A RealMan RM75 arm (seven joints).
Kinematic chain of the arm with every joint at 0, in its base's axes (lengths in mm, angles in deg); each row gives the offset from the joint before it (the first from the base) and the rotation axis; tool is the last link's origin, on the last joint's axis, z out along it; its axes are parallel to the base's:
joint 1: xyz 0 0 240.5 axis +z
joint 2: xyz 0 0 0 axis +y
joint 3: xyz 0 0 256 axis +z
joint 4: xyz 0 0 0 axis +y
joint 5: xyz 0 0 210 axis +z
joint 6: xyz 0 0 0 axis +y
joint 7: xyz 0 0 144 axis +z
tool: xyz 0 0 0
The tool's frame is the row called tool.
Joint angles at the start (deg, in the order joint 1, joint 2, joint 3, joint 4, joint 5, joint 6, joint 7):
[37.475 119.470 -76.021 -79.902 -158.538 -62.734 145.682]
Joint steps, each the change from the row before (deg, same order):
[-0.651 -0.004 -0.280 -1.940 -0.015 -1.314 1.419]
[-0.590 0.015 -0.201 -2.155 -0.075 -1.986 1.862]
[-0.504 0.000 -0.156 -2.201 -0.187 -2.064 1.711]
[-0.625 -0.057 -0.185 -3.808 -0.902 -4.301 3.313]
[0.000 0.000 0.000 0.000 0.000 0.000 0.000]
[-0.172 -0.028 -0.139 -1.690 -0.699 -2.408 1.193]
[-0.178 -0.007 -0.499 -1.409 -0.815 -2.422 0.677]
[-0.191 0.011 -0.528 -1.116 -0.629 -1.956 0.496]
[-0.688 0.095 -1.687 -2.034 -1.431 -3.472 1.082]
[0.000 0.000 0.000 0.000 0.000 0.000 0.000]
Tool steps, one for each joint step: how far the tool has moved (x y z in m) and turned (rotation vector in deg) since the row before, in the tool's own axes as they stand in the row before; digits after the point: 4 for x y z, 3 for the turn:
[-0.0006 0.0009 -0.0053 -0.058 -0.042 0.950]
[-0.0003 0.0016 -0.0061 -0.269 0.316 1.330]
[-0.0005 0.0014 -0.0065 -0.150 0.346 1.095]
[0.0002 0.0018 -0.0118 0.039 1.350 1.965]
[0.0000 0.0000 0.0000 0.000 0.000 0.000]
[0.0011 0.0011 -0.0053 0.094 1.118 0.422]
[0.0023 0.0024 -0.0040 -0.003 1.502 -0.306]
[0.0023 0.0025 -0.0030 -0.056 1.278 -0.330]
[0.0062 0.0066 -0.0043 -0.026 2.720 -0.818]
[0.0000 0.0000 0.0000 0.000 0.000 0.000]

